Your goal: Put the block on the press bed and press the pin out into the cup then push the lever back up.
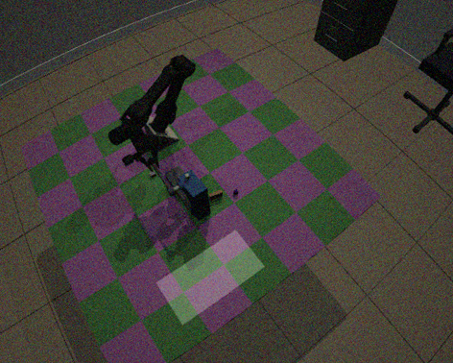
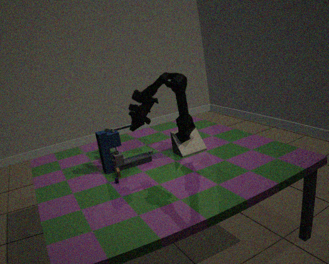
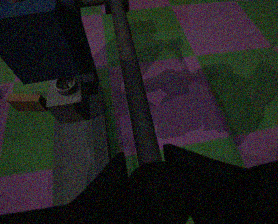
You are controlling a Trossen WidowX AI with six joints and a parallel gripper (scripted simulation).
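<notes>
The thin lever is 50 mm ahead of my gripper tip, 30 mm above it and 10 mm to the left of it. Also, from my gripper tip: small purple piece (220 mm to the left, 220 mm ahead, 150 mm below); small tan piece (180 mm ahead, 150 mm to the left, 140 mm below).
</notes>
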